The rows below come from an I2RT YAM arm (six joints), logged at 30 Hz.
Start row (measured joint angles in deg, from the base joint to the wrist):
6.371 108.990 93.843 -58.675 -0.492 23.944
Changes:
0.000 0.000 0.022 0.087 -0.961 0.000
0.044 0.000 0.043 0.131 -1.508 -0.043
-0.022 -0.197 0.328 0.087 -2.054 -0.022
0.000 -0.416 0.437 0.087 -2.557 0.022
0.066 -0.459 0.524 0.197 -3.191 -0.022
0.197 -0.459 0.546 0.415 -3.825 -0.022
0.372 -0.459 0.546 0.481 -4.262 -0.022
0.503 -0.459 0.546 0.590 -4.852 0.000
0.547 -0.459 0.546 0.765 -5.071 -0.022
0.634 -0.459 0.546 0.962 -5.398 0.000
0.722 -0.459 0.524 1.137 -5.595 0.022
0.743 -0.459 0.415 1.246 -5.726 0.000
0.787 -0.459 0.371 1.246 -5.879 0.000
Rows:
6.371 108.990 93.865 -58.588 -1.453 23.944
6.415 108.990 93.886 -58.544 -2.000 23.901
6.349 108.793 94.171 -58.588 -2.546 23.922
6.371 108.574 94.280 -58.588 -3.049 23.966
6.437 108.531 94.367 -58.478 -3.683 23.922
6.568 108.531 94.389 -58.260 -4.317 23.922
6.743 108.531 94.389 -58.194 -4.754 23.922
6.874 108.531 94.389 -58.085 -5.344 23.944
6.918 108.531 94.389 -57.910 -5.563 23.922
7.005 108.531 94.389 -57.713 -5.890 23.944
7.093 108.531 94.367 -57.538 -6.087 23.966
7.114 108.531 94.258 -57.429 -6.218 23.944
7.158 108.531 94.214 -57.429 -6.371 23.944

